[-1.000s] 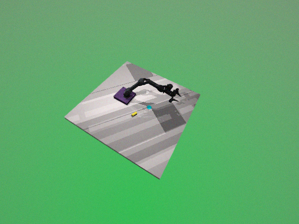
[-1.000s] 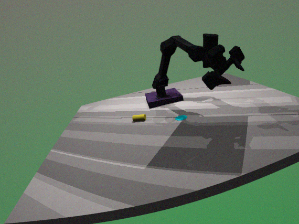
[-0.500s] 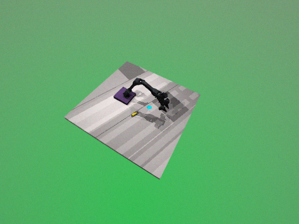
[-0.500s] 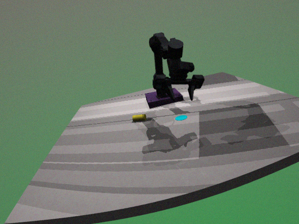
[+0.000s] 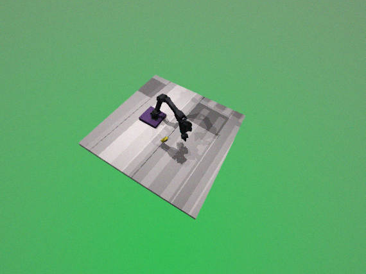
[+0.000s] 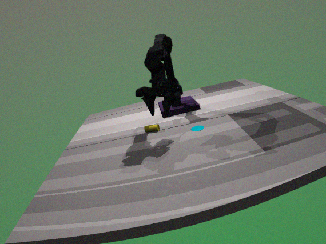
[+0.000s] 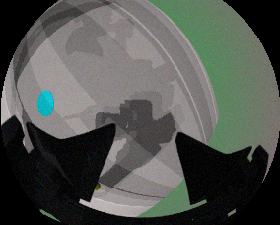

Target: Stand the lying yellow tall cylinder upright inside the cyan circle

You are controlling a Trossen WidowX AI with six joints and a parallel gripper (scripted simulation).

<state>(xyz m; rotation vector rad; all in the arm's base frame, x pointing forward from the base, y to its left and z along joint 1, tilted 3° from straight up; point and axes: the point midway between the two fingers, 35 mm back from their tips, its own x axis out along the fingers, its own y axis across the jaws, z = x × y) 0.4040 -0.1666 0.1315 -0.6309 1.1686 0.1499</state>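
Now: gripper tip 210 mm past the yellow tall cylinder, 120 mm above it and 20 mm to the left of it. Also, from my gripper tip: cyan circle (170 mm to the left, 130 mm below, 80 mm behind).
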